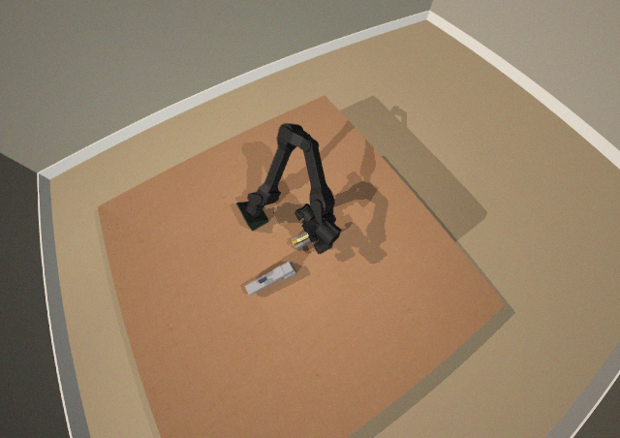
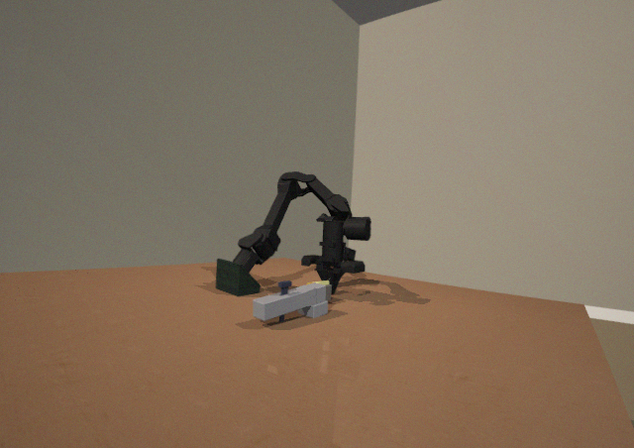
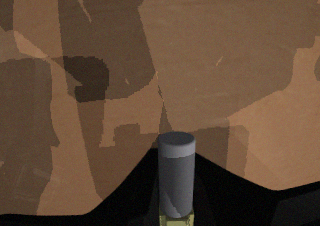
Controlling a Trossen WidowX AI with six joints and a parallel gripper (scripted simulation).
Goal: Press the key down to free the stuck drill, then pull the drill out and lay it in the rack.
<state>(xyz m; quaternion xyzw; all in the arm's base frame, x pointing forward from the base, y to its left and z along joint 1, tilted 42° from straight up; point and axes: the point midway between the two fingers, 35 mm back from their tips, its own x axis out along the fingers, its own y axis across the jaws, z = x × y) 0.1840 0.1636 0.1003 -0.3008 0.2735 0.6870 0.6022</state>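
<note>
The drill lies 4 cm to the right of my gripper tip and 3 cm above it. Also, from my gripper tip: dark t-shaped key (24 cm to the right, 9 cm ahead, 4 cm above); then light grey holder block (21 cm to the right, 9 cm ahead, 2 cm above); then ribbed grey rack (5 cm to the right, 1 cm above).
</note>
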